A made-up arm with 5 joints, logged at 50 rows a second.
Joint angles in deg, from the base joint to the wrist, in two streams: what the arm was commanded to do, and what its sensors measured. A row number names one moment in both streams.
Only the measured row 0 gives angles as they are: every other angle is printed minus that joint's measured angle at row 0.
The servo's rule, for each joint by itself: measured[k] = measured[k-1] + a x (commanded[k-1-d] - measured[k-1]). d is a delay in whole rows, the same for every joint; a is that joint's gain. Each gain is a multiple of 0.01, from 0.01 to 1. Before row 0 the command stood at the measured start. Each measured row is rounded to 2 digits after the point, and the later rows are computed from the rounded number. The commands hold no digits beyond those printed.
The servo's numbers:
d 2
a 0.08 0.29 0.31 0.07 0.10
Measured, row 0:
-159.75 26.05 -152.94 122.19 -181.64
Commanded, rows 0 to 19:
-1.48 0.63 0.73 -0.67 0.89
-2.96 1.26 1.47 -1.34 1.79
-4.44 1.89 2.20 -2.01 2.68
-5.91 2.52 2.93 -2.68 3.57
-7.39 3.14 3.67 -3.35 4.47
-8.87 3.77 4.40 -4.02 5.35
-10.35 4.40 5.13 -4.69 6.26
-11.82 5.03 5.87 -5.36 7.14
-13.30 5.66 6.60 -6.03 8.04
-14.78 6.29 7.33 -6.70 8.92
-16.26 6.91 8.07 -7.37 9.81
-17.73 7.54 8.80 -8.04 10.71
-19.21 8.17 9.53 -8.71 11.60
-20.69 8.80 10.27 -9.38 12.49
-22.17 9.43 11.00 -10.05 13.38
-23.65 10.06 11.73 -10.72 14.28
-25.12 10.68 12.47 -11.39 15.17
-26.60 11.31 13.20 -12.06 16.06
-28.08 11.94 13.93 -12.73 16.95
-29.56 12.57 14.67 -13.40 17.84
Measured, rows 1 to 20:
0.00 0.00 0.00 0.00 0.00
0.00 0.00 0.00 0.00 0.00
-0.12 0.18 0.23 -0.05 0.09
-0.35 0.49 0.61 -0.14 0.26
-0.68 0.90 1.10 -0.27 0.50
-1.10 1.37 1.67 -0.44 0.81
-1.60 1.88 2.29 -0.64 1.18
-2.18 2.43 2.94 -0.88 1.60
-2.83 3.00 3.62 -1.15 2.07
-3.55 3.59 4.32 -1.44 2.58
-4.33 4.19 5.03 -1.76 3.13
-5.17 4.80 5.74 -2.11 3.71
-6.06 5.41 6.46 -2.48 4.32
-6.99 6.03 7.19 -2.87 4.96
-7.97 6.65 7.92 -3.28 5.62
-8.99 7.27 8.65 -3.71 6.31
-10.04 7.90 9.38 -4.15 7.02
-11.13 8.53 10.11 -4.61 7.75
-12.25 9.15 10.84 -5.08 8.49
-13.40 9.78 11.57 -5.57 9.25

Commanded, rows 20 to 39:
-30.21 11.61 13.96 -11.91 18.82
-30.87 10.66 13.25 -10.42 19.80
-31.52 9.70 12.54 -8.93 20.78
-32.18 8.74 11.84 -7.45 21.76
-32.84 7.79 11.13 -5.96 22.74
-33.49 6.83 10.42 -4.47 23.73
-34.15 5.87 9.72 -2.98 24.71
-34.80 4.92 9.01 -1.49 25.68
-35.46 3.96 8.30 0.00 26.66
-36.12 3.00 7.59 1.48 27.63
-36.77 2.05 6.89 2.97 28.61
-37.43 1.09 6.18 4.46 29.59
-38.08 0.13 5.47 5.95 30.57
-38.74 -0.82 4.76 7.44 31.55
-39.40 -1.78 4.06 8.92 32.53
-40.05 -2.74 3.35 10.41 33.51
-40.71 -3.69 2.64 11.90 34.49
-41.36 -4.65 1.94 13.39 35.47
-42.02 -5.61 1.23 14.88 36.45
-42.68 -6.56 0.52 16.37 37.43
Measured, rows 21 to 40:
-14.57 10.41 12.30 -6.07 10.02
-15.77 11.04 13.03 -6.58 10.80
-16.93 11.21 13.32 -6.95 11.60
-18.05 11.05 13.30 -7.19 12.42
-19.13 10.66 13.06 -7.31 13.26
-20.17 10.10 12.68 -7.32 14.11
-21.18 9.43 12.20 -7.22 14.97
-22.16 8.68 11.65 -7.03 15.85
-23.12 7.87 11.05 -6.75 16.74
-24.05 7.01 10.42 -6.38 17.63
-24.96 6.13 9.76 -5.93 18.53
-25.85 5.22 9.09 -5.41 19.44
-26.72 4.30 8.41 -4.82 20.36
-27.58 3.37 7.72 -4.17 21.28
-28.42 2.43 7.02 -3.46 22.21
-29.25 1.49 6.32 -2.70 23.14
-30.06 0.54 5.62 -1.89 24.08
-30.86 -0.41 4.92 -1.03 25.02
-31.65 -1.36 4.21 -0.12 25.97
-32.43 -2.31 3.51 0.83 26.92

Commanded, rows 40 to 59:
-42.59 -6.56 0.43 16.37 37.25
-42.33 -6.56 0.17 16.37 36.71
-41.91 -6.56 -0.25 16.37 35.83
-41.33 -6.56 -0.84 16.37 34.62
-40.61 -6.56 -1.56 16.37 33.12
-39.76 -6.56 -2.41 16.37 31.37
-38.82 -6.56 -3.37 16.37 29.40
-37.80 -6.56 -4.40 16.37 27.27
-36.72 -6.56 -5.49 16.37 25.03
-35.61 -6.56 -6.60 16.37 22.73
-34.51 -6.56 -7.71 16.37 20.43
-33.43 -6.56 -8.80 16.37 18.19
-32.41 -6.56 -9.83 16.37 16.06
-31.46 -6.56 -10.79 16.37 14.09
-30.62 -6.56 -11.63 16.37 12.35
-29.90 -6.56 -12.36 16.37 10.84
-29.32 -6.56 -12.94 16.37 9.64
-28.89 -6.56 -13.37 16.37 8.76
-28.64 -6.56 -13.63 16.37 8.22
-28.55 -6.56 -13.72 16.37 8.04
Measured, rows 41 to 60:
-33.20 -3.27 2.80 1.81 27.87
-33.96 -4.22 2.09 2.83 28.83
-34.65 -4.90 1.58 3.78 29.67
-35.26 -5.38 1.14 4.66 30.37
-35.79 -5.72 0.71 5.48 30.92
-36.23 -5.96 0.23 6.24 31.29
-36.58 -6.13 -0.32 6.95 31.47
-36.83 -6.25 -0.97 7.61 31.46
-36.99 -6.34 -1.71 8.22 31.25
-37.05 -6.40 -2.54 8.79 30.85
-37.02 -6.45 -3.45 9.32 30.27
-36.91 -6.48 -4.43 9.81 29.52
-36.72 -6.50 -5.45 10.27 28.61
-36.46 -6.52 -6.49 10.70 27.57
-36.14 -6.53 -7.53 11.10 26.42
-35.77 -6.54 -8.54 11.47 25.19
-35.36 -6.55 -9.50 11.81 23.91
-34.92 -6.55 -10.39 12.13 22.60
-34.47 -6.55 -11.18 12.43 21.30
-34.02 -6.55 -11.86 12.71 20.05

